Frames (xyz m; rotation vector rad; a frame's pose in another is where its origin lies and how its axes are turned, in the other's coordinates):
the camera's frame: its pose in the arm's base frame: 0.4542 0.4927 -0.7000 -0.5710 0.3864 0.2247
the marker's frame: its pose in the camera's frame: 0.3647 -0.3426 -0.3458 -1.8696 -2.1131 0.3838
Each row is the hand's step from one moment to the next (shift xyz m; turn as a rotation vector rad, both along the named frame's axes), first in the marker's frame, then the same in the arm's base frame.
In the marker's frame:
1: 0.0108 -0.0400 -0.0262 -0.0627 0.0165 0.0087
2: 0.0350 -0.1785 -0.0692 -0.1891 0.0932 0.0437
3: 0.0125 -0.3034 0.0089 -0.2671 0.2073 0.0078
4: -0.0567 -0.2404 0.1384 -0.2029 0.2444 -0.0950
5: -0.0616 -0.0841 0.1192 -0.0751 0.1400 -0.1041
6: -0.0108 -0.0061 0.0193 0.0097 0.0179 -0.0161
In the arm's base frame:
1: -0.0152 0.0248 0.0395 0.0308 -0.0571 0.0080
2: -0.0920 0.0727 0.1553 0.1115 -0.1834 -0.0173
3: -0.2158 0.0136 0.2134 0.2421 -0.2307 -0.0505
4: -0.2257 -0.1182 0.1235 0.3051 -0.1208 -0.0470
5: -0.1061 -0.1157 0.0210 0.1891 -0.0073 -0.0161
6: -0.0118 -0.0196 -0.0018 0.0182 0.0166 -0.0082

